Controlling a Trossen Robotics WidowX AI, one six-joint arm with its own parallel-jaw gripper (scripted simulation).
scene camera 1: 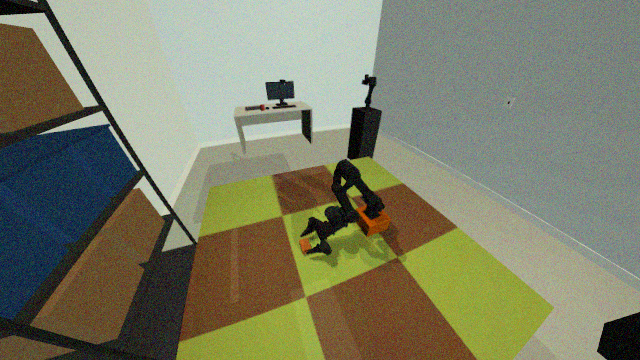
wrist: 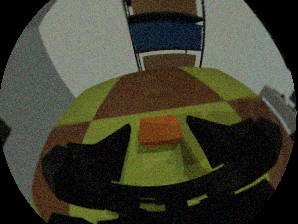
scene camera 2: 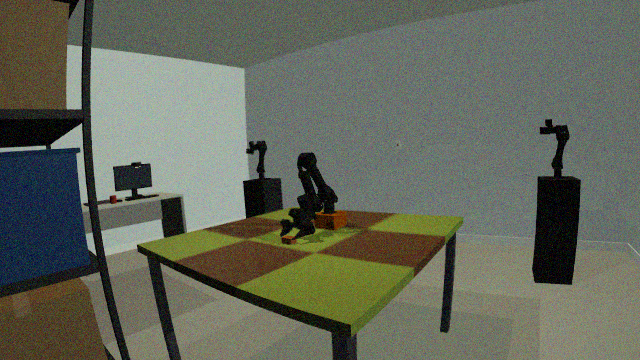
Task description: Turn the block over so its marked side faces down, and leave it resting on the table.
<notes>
My gripper is open, holding nothing. Also in view: an orange block.
</notes>
